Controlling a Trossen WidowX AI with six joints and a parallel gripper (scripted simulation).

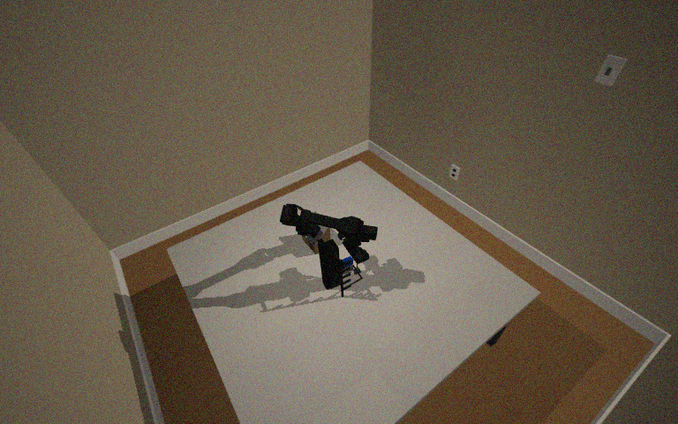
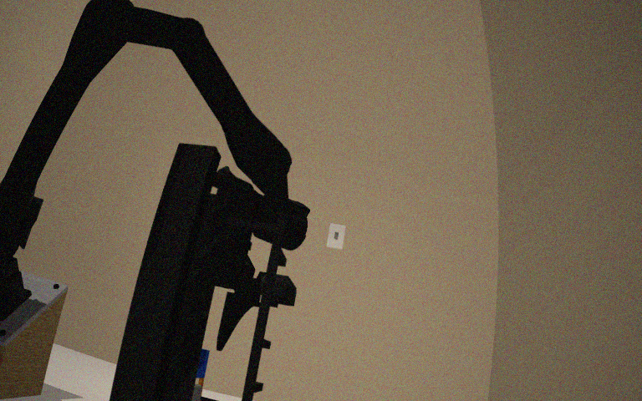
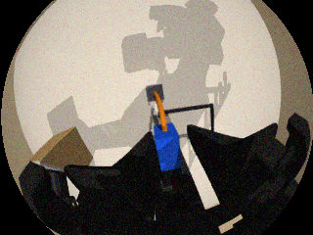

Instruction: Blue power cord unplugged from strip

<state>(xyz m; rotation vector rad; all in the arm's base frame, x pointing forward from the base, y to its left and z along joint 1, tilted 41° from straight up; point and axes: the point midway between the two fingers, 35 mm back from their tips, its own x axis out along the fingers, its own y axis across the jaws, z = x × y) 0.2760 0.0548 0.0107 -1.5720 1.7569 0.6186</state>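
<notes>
My gripper tip is 10 mm past the blue plug, 50 mm to the left of it and 10 mm above it. The rest, counted from my gripper tip: black slab: 20 mm behind, 120 mm to the right, 10 mm above.
</notes>
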